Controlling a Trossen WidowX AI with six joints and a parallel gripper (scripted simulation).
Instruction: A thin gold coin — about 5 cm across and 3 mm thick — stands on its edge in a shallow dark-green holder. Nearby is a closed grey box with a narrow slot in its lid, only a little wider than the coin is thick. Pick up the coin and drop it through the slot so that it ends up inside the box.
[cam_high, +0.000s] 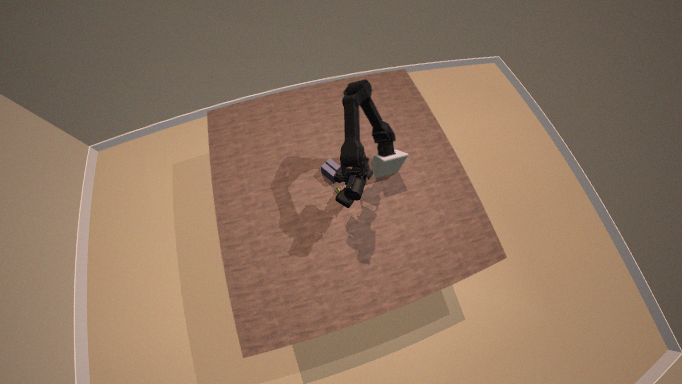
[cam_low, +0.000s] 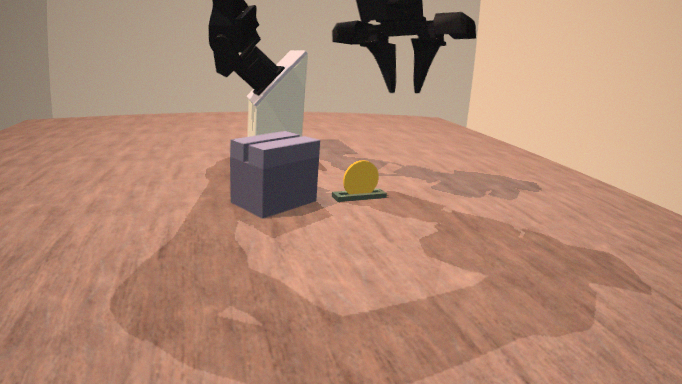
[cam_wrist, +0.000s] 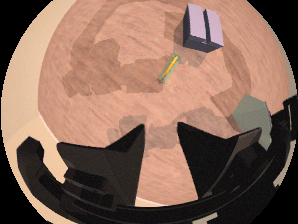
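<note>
The gold coin lies 3 cm ahead of my gripper tip, 6 cm to the right of it and 11 cm below it.
</note>
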